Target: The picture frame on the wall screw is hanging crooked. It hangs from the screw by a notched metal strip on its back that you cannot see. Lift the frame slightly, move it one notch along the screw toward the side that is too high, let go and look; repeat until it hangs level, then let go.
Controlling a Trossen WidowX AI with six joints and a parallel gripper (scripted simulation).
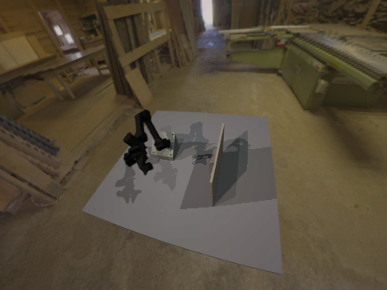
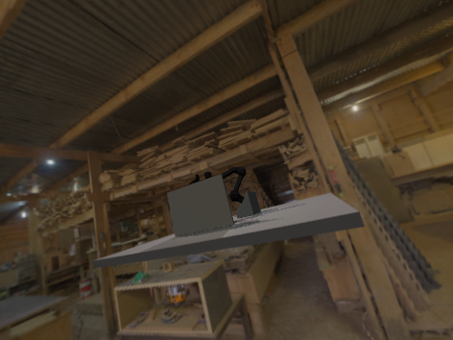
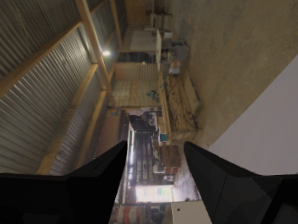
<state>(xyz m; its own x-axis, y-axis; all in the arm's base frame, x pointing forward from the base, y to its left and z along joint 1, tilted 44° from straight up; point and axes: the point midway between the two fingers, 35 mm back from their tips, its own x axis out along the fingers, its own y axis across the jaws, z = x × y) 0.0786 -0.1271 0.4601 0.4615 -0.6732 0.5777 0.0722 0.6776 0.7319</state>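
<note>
My gripper tip is now 34 cm short of the picture frame, 21 cm to the right of it and 20 cm above it. Round my gripper tip: wall panel (35 cm ahead, 23 cm to the left, 21 cm below).
</note>
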